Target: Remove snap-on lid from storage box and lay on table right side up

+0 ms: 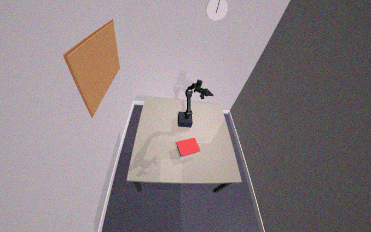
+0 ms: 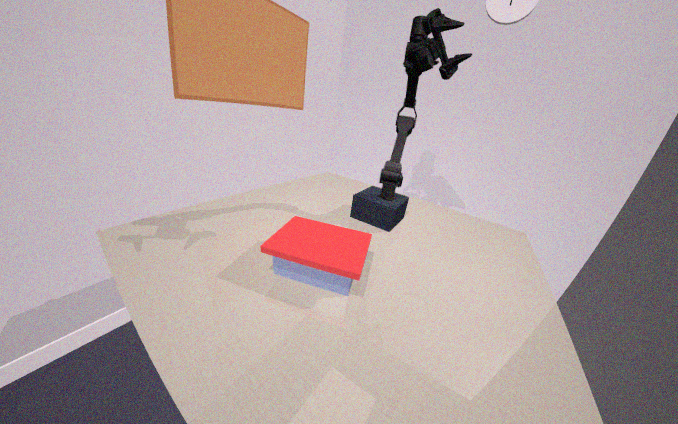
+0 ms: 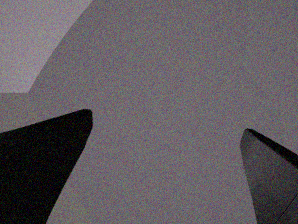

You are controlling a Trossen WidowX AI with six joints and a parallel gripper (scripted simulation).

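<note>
Right now my gripper tip is 560 mm above the red lid, 340 mm short of it and 140 mm to the left of it. Also, from my gripper tip: storage box 600 mm below, 340 mm ahead, 140 mm to the right.
</note>
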